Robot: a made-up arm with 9 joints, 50 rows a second.
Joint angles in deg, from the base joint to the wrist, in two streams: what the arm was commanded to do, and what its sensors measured. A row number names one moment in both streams.
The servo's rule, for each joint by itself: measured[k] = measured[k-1] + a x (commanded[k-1-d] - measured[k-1]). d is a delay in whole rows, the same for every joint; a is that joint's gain. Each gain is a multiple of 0.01, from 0.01 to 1. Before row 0 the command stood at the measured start. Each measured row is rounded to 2 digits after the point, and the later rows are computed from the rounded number. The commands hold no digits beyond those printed.
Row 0, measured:
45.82, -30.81, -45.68, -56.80, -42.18, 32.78, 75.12, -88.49, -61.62
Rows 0 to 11, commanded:
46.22, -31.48, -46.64, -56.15, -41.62, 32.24, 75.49, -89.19, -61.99
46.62, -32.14, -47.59, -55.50, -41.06, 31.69, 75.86, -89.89, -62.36
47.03, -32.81, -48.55, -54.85, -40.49, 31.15, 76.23, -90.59, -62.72
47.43, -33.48, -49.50, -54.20, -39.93, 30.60, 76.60, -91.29, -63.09
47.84, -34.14, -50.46, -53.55, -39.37, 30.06, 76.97, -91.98, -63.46
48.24, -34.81, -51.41, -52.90, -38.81, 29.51, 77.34, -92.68, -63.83
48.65, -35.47, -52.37, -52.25, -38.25, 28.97, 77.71, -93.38, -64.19
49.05, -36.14, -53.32, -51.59, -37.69, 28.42, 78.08, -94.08, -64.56
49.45, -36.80, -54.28, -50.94, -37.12, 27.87, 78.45, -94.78, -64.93
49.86, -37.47, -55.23, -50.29, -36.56, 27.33, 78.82, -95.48, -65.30
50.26, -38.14, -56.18, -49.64, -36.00, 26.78, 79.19, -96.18, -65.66
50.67, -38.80, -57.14, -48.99, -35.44, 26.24, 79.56, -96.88, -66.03
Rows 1 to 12, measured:
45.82, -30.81, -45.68, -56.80, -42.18, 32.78, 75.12, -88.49, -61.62
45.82, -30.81, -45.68, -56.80, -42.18, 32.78, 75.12, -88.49, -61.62
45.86, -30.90, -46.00, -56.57, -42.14, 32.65, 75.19, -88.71, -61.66
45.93, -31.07, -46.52, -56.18, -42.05, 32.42, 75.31, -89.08, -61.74
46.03, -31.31, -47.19, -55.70, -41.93, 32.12, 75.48, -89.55, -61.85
46.16, -31.61, -47.95, -55.16, -41.77, 31.76, 75.68, -90.09, -61.99
46.31, -31.96, -48.78, -54.58, -41.58, 31.35, 75.91, -90.68, -62.15
46.48, -32.36, -49.65, -53.98, -41.36, 30.91, 76.17, -91.30, -62.33
46.68, -32.80, -50.55, -53.36, -41.11, 30.44, 76.45, -91.94, -62.53
46.89, -33.27, -51.46, -52.72, -40.84, 29.96, 76.74, -92.60, -62.75
47.12, -33.76, -52.39, -52.08, -40.54, 29.46, 77.05, -93.28, -62.99
47.37, -34.28, -53.33, -51.44, -40.22, 28.95, 77.37, -93.96, -63.24
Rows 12 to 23, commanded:
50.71, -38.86, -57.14, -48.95, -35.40, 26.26, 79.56, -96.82, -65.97
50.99, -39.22, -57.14, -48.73, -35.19, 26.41, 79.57, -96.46, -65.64
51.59, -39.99, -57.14, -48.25, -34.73, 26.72, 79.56, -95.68, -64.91
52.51, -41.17, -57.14, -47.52, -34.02, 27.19, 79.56, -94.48, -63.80
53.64, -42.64, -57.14, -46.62, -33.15, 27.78, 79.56, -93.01, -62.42
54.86, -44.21, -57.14, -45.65, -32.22, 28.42, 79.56, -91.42, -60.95
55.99, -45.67, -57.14, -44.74, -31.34, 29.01, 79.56, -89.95, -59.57
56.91, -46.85, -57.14, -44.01, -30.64, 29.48, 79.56, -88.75, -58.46
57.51, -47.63, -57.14, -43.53, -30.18, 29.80, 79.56, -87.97, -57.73
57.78, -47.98, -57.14, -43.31, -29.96, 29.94, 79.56, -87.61, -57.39
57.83, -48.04, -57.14, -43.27, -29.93, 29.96, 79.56, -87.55, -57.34
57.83, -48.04, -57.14, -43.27, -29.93, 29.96, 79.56, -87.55, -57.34
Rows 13 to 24, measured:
47.63, -34.82, -54.27, -50.79, -39.88, 28.43, 77.70, -94.65, -63.51
47.90, -35.38, -55.22, -50.14, -39.52, 27.90, 78.03, -95.34, -63.79
48.15, -35.87, -55.85, -49.71, -39.19, 27.51, 78.31, -95.80, -64.03
48.41, -36.34, -56.28, -49.36, -38.87, 27.25, 78.54, -96.00, -64.21
48.70, -36.85, -56.56, -48.96, -38.54, 27.12, 78.72, -95.90, -64.29
49.04, -37.45, -56.75, -48.44, -38.18, 27.14, 78.87, -95.46, -64.24
49.45, -38.18, -56.88, -47.78, -37.78, 27.29, 78.99, -94.70, -64.04
49.94, -39.02, -56.97, -47.01, -37.34, 27.56, 79.09, -93.68, -63.70
50.48, -39.95, -57.03, -46.19, -36.86, 27.91, 79.17, -92.52, -63.25
51.06, -40.92, -57.07, -45.41, -36.36, 28.29, 79.24, -91.35, -62.72
51.64, -41.86, -57.09, -44.73, -35.87, 28.65, 79.30, -90.30, -62.17
52.19, -42.72, -57.11, -44.22, -35.40, 28.96, 79.35, -89.47, -61.64

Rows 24 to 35, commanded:
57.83, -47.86, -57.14, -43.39, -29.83, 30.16, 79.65, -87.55, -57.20
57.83, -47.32, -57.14, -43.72, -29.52, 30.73, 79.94, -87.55, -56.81
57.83, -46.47, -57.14, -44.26, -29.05, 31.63, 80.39, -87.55, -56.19
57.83, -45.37, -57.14, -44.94, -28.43, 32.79, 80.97, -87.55, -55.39
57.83, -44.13, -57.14, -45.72, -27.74, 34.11, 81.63, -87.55, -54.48
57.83, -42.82, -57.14, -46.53, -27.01, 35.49, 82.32, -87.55, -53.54
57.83, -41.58, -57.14, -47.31, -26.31, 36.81, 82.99, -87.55, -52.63
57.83, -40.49, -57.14, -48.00, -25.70, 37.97, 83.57, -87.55, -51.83
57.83, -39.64, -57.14, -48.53, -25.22, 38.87, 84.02, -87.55, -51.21
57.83, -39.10, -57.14, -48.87, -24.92, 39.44, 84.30, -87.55, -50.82
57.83, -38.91, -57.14, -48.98, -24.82, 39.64, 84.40, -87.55, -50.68
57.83, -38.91, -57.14, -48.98, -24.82, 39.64, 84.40, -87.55, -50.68
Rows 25 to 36, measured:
52.70, -43.46, -57.12, -43.88, -34.96, 29.20, 79.39, -88.87, -61.17
53.16, -44.10, -57.13, -43.66, -34.56, 29.38, 79.42, -88.46, -60.75
53.58, -44.63, -57.13, -43.56, -34.18, 29.57, 79.46, -88.18, -60.36
53.96, -45.01, -57.13, -43.62, -33.81, 29.85, 79.55, -87.98, -59.97
54.31, -45.21, -57.13, -43.85, -33.43, 30.28, 79.70, -87.85, -59.55
54.63, -45.23, -57.13, -44.24, -33.03, 30.88, 79.93, -87.76, -59.09
54.92, -45.08, -57.13, -44.77, -32.61, 31.66, 80.24, -87.69, -58.58
55.18, -44.76, -57.13, -45.40, -32.16, 32.58, 80.61, -87.65, -58.03
55.42, -44.31, -57.13, -46.09, -31.69, 33.60, 81.04, -87.62, -57.44
55.64, -43.78, -57.13, -46.78, -31.21, 34.65, 81.50, -87.60, -56.82
55.84, -43.20, -57.13, -47.41, -30.73, 35.66, 81.95, -87.58, -56.20
56.02, -42.63, -57.13, -47.94, -30.27, 36.57, 82.37, -87.57, -55.61

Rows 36 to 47, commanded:
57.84, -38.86, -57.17, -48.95, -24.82, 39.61, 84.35, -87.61, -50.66
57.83, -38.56, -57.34, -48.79, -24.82, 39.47, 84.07, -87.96, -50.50
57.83, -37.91, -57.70, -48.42, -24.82, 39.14, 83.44, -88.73, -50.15
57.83, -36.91, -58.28, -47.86, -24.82, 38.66, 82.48, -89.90, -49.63
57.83, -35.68, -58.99, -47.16, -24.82, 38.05, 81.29, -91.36, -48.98
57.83, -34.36, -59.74, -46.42, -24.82, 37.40, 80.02, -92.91, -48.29
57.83, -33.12, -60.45, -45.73, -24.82, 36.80, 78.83, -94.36, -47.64
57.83, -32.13, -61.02, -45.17, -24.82, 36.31, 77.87, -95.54, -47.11
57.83, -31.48, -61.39, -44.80, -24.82, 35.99, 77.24, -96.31, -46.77
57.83, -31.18, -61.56, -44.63, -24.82, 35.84, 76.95, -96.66, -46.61
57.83, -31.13, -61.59, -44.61, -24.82, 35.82, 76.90, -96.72, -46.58
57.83, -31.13, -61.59, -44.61, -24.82, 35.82, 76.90, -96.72, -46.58
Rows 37 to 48, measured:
56.18, -42.11, -57.13, -48.31, -29.83, 37.31, 82.74, -87.56, -55.07
56.33, -41.66, -57.13, -48.55, -29.43, 37.87, 83.04, -87.56, -54.59
56.47, -41.27, -57.14, -48.69, -29.06, 38.29, 83.28, -87.58, -54.16
56.59, -40.89, -57.21, -48.73, -28.72, 38.57, 83.42, -87.70, -53.76
56.70, -40.47, -57.37, -48.62, -28.41, 38.71, 83.42, -88.02, -53.36
56.80, -39.97, -57.67, -48.35, -28.12, 38.70, 83.25, -88.60, -52.95
56.89, -39.37, -58.11, -47.92, -27.86, 38.54, 82.90, -89.46, -52.51
56.97, -38.67, -58.65, -47.38, -27.62, 38.27, 82.38, -90.53, -52.05
57.05, -37.89, -59.24, -46.79, -27.40, 37.92, 81.74, -91.72, -51.56
57.12, -37.08, -59.83, -46.21, -27.19, 37.53, 81.04, -92.90, -51.07
57.18, -36.30, -60.34, -45.70, -27.00, 37.16, 80.36, -93.96, -50.60
57.24, -35.58, -60.74, -45.31, -26.83, 36.84, 79.75, -94.80, -50.16

